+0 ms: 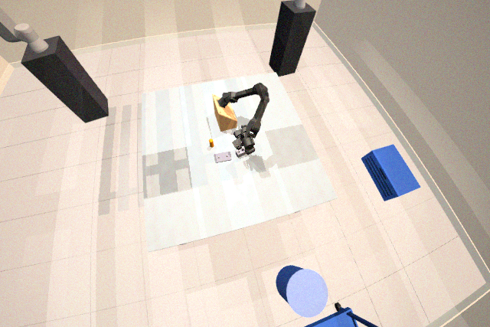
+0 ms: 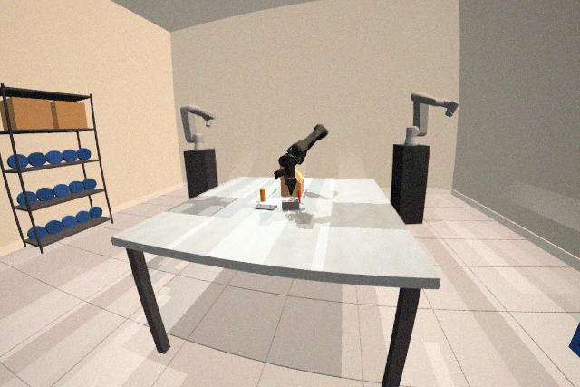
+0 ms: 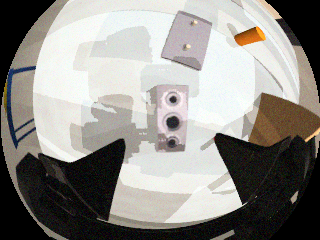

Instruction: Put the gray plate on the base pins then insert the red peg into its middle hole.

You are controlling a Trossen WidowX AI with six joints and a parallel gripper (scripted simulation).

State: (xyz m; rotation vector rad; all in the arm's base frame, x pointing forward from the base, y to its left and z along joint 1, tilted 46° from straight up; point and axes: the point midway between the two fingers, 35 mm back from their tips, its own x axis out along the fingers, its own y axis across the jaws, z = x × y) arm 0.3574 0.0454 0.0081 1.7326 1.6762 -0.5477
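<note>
Right now my gripper tip is 10 mm past the gray plate and 60 mm above it. Round my gripper tip: base (30 mm behind, 150 mm to the right, 90 mm below); then red peg (110 mm behind, 40 mm to the left, 60 mm below); then orange cylinder (150 mm behind, 190 mm to the right, 60 mm below).
</note>
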